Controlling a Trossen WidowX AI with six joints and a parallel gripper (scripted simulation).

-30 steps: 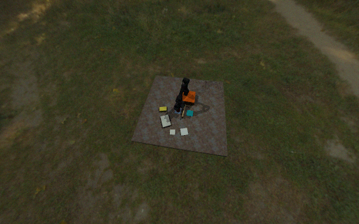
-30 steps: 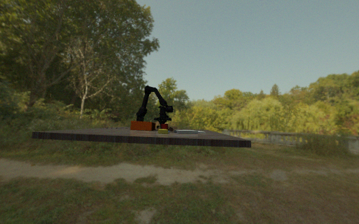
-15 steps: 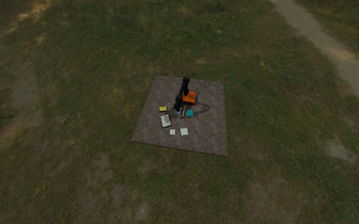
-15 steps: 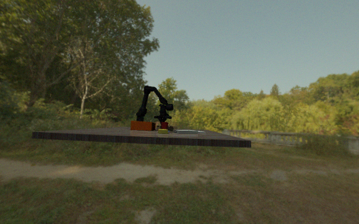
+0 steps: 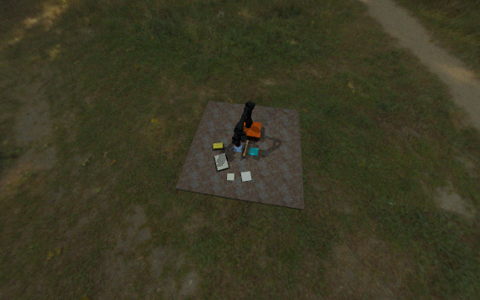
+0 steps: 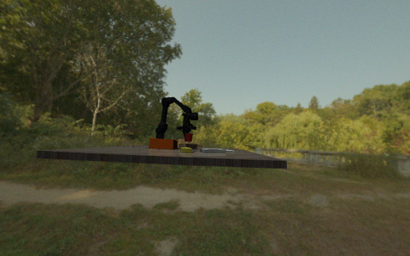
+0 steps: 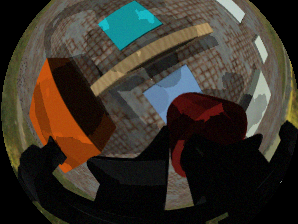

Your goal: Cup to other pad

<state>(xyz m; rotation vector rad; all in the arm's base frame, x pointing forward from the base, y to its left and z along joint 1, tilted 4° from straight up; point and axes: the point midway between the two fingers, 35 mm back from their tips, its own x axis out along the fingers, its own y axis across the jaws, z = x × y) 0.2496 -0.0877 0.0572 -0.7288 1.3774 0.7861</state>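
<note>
My gripper tip is now 170 mm to the right of the cyan pad, 120 mm above it and 50 mm short of it. The rest, counted from my gripper tip: light blue pad 120 mm below, 30 mm ahead, 20 mm to the right; then wooden stick 90 mm below, 80 mm to the left, 40 mm ahead; then red cup 30 mm ahead, 20 mm to the right.
</note>
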